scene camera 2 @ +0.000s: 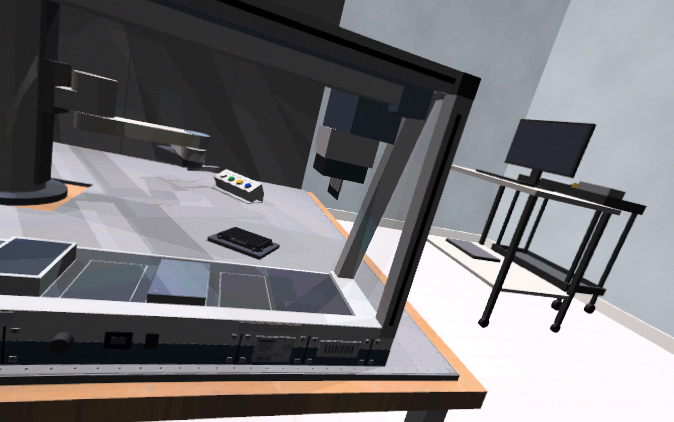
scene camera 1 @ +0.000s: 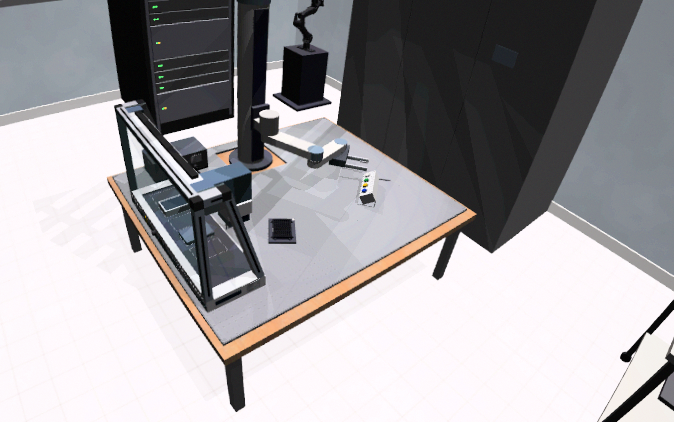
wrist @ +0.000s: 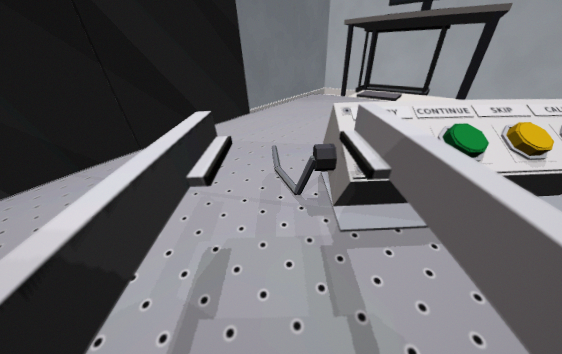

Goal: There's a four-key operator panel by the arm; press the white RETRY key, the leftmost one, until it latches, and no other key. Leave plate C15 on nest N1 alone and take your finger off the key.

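Pixels of known places: gripper, between the fingertips: (scene camera 2: 211,166) (scene camera 1: 367,165) (wrist: 285,124); arm's base, origin of its link: (scene camera 1: 250,160).
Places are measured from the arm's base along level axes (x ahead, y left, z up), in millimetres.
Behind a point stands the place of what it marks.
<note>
The operator panel (scene camera 1: 371,189) @(x 673, y 289, z 96 mm) (scene camera 2: 255,191) (wrist: 475,165) is a sloped white box with a row of keys. Its RETRY key (scene camera 1: 367,175) @(x 554, y 379, z 83 mm) (scene camera 2: 224,176) @(x 551, y 372, z 76 mm) is at the end nearest my gripper; whether it is latched cannot be told. In the wrist view my right finger covers that key and part of its label. The green CONTINUE key (wrist: 466,140) @(x 573, y 346, z 80 mm) and yellow SKIP key (wrist: 530,139) @(x 603, y 310, z 80 mm) show. My gripper (scene camera 1: 367,164) @(x 493, y 437, z 96 mm) (wrist: 285,124) @(x 493, y 437, z 96 mm) is shut on nothing, with a gap between its long parallel fingers, beside the panel's RETRY end. A dark plate (scene camera 1: 282,228) (scene camera 2: 246,239) sits on a nest; its label is unreadable.
A cable (wrist: 296,187) @(x 524, y 452, z 23 mm) leaves a connector (wrist: 325,157) @(x 529, y 427, z 61 mm) on the panel's side. A framed gantry machine (scene camera 1: 202,250) @(x 851, y -694, z 322 mm) (scene camera 2: 435,200) @(x 842, y -706, z 324 mm) stands along one table side. The arm's column (scene camera 1: 250,85) @(x 62, y -44, z 478 mm) (scene camera 2: 25,100) and a dark cabinet (scene camera 1: 425,90) stand beyond.
</note>
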